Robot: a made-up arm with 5 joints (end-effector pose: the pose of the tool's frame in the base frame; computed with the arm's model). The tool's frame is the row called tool.
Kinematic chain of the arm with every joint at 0, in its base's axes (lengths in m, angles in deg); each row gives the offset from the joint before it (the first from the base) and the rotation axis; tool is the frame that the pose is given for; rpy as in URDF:
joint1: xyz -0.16 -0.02 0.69 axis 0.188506 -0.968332 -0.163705
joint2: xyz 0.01 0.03 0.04 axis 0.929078 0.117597 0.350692
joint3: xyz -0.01 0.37 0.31 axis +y
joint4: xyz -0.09 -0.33 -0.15 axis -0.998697 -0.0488 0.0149
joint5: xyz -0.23 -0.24 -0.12 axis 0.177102 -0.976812 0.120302
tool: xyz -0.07 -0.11 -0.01 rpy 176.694 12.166 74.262
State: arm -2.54 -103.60 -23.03 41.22 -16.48
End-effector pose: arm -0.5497 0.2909 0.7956 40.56 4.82 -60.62
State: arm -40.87 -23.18 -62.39 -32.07 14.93
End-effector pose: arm -0.0374 -0.2732 0.4988 146.00 -3.21 100.67
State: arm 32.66 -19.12 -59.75 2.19 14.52
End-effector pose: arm -0.1512 -0.3431 0.6448 71.44 -12.19 64.25
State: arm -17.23 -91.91 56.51 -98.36 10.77
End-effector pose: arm -0.6212 0.5035 0.3749 167.56 -10.63 3.80
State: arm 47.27 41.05 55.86 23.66 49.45
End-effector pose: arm -0.4673 -0.6144 0.5777 133.04 -10.04 116.66
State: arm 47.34 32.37 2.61 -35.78 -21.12
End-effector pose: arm -0.3466 -0.1045 0.2967 154.44 -41.01 120.58
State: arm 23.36 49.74 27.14 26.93 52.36
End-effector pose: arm -0.3727 -0.5382 0.5497 125.86 -22.98 114.26
